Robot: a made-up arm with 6 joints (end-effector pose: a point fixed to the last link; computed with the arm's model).
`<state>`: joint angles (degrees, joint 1 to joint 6).
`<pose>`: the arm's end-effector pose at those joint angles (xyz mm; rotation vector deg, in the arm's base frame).
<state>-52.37 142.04 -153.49 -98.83 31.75 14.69</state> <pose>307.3 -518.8 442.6 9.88 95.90 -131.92</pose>
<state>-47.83 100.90 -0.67 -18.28 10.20 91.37</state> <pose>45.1 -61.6 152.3 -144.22 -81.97 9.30</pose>
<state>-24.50 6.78 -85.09 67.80 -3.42 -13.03</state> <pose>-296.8 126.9 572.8 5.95 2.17 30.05</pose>
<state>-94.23 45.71 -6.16 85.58 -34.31 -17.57</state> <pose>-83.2 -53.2 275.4 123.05 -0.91 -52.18</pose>
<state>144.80 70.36 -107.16 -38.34 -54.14 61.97</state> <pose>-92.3 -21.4 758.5 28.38 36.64 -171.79</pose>
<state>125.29 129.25 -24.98 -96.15 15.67 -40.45</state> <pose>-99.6 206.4 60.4 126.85 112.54 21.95</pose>
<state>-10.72 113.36 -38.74 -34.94 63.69 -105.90</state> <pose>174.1 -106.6 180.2 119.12 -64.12 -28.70</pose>
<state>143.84 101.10 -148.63 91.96 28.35 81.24</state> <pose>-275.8 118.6 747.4 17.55 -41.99 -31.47</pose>
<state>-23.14 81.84 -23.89 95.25 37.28 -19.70</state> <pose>219.3 -1.2 272.3 99.55 107.28 68.02</pose>
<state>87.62 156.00 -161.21 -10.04 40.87 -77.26</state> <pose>43.0 647.0 228.2 -119.50 11.78 -5.22</pose>
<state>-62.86 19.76 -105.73 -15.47 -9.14 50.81</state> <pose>-157.6 320.5 645.0 -9.07 -4.60 -27.47</pose>
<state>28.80 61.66 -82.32 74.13 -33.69 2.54</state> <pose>159.2 1.9 649.0 51.77 40.44 77.08</pose>
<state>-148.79 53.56 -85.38 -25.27 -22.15 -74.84</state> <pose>-32.7 -46.3 705.4 -6.93 -39.86 111.54</pose>
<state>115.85 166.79 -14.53 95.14 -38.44 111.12</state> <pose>34.8 127.9 9.7 63.50 93.13 15.88</pose>
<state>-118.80 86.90 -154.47 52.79 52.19 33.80</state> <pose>0.2 -183.7 753.5 56.60 30.42 -22.38</pose>
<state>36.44 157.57 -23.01 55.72 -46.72 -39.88</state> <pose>222.2 58.9 -33.9 -48.48 158.25 -56.17</pose>
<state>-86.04 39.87 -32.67 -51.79 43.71 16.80</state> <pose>-72.5 -61.6 355.2 94.13 115.08 -90.56</pose>
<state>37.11 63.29 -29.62 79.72 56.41 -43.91</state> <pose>28.0 166.0 348.8 -42.57 138.01 94.33</pose>
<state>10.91 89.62 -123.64 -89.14 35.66 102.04</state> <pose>286.1 -28.6 705.7 34.02 49.08 5.75</pose>
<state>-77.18 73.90 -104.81 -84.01 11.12 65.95</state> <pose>20.1 -210.9 704.8 40.80 48.46 -91.88</pose>
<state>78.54 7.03 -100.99 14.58 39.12 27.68</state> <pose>-85.6 -309.5 549.9 -22.00 29.45 116.68</pose>
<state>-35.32 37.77 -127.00 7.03 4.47 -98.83</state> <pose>-225.9 161.8 734.5 -0.72 -0.09 -127.14</pose>
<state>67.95 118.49 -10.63 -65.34 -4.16 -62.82</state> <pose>49.7 147.1 102.2 170.15 23.44 -13.29</pose>
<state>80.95 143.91 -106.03 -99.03 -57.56 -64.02</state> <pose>-31.4 548.6 168.3 -76.68 -84.42 11.35</pose>
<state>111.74 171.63 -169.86 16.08 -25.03 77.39</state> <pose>-233.1 628.9 244.7 6.50 -85.74 -138.75</pose>
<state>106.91 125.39 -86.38 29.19 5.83 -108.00</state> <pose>-158.4 496.8 222.9 -129.91 -8.17 18.10</pose>
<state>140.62 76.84 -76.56 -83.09 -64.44 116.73</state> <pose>-249.1 41.4 553.6 98.31 0.01 -102.60</pose>
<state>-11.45 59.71 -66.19 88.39 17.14 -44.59</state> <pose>188.8 4.3 556.1 24.12 77.76 38.58</pose>
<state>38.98 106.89 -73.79 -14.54 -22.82 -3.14</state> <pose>353.9 304.0 378.4 -48.79 83.50 21.53</pose>
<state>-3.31 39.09 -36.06 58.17 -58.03 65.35</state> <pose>19.1 -102.7 495.7 66.57 -9.81 72.44</pose>
